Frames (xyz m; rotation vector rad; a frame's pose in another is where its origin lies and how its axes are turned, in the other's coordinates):
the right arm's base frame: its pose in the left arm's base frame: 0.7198 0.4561 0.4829 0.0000 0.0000 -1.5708
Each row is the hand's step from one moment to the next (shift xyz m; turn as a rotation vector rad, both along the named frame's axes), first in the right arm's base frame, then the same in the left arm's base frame.
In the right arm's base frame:
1: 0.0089 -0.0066 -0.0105 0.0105 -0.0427 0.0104
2: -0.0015 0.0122 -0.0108 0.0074 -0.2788 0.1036
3: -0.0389 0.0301 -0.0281 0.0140 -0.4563 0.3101
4: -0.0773 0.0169 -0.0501 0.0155 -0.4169 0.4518
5: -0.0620 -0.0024 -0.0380 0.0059 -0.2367 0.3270
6: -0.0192 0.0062 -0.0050 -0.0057 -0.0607 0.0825
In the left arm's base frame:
1: -0.0066 -0.0089 -0.0105 -0.0427 -0.0105 0.0104
2: 0.0122 0.0015 -0.0108 -0.2788 -0.0074 0.1036
3: 0.0301 0.0389 -0.0281 -0.4563 -0.0140 0.3101
4: 0.0169 0.0773 -0.0501 -0.4169 -0.0155 0.4518
5: -0.0024 0.0620 -0.0380 -0.2367 -0.0059 0.3270
6: 0.0062 0.0192 -0.0050 -0.0607 0.0057 0.0825

